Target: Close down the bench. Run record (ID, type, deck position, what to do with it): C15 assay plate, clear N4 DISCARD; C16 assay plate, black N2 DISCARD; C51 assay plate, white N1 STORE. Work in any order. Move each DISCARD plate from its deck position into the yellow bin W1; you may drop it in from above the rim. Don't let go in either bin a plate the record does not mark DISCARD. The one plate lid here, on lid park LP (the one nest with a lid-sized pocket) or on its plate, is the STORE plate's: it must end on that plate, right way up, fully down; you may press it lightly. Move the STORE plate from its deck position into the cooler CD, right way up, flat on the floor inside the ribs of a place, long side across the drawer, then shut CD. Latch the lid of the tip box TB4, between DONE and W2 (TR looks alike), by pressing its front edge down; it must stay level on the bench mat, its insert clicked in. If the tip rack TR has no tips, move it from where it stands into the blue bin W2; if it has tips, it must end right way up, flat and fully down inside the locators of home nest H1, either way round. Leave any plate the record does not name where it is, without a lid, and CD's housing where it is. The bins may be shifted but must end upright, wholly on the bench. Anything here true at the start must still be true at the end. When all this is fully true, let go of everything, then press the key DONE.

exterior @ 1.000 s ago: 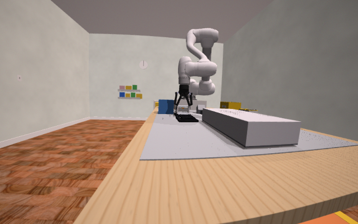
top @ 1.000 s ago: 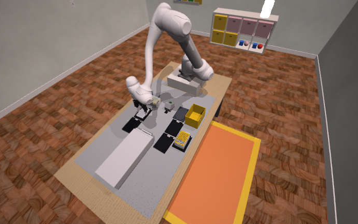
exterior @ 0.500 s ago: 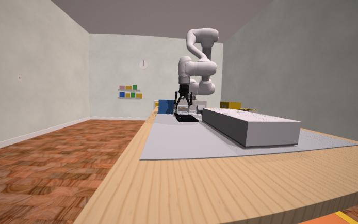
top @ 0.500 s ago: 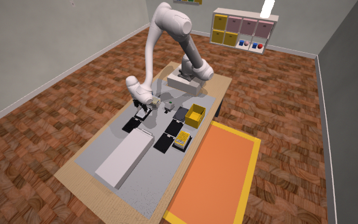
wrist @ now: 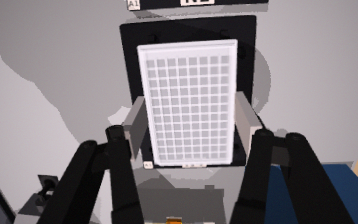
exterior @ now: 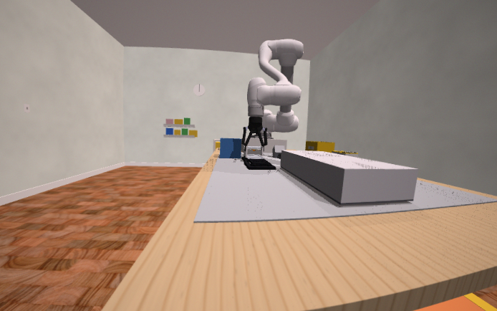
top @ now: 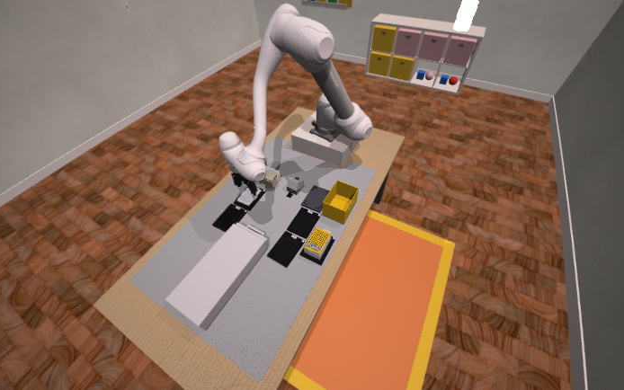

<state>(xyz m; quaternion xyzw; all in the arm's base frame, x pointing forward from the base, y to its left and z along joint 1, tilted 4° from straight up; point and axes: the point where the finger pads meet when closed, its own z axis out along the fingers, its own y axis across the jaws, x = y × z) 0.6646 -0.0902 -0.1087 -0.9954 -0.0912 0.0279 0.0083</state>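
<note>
Now: hand 20 mm above the pale plate. Round my hand: black nest N4: 40 mm below; tip box TB4: 170 mm behind; black assay plate: 170 mm ahead, 20 mm to the left, 30 mm below.
</note>
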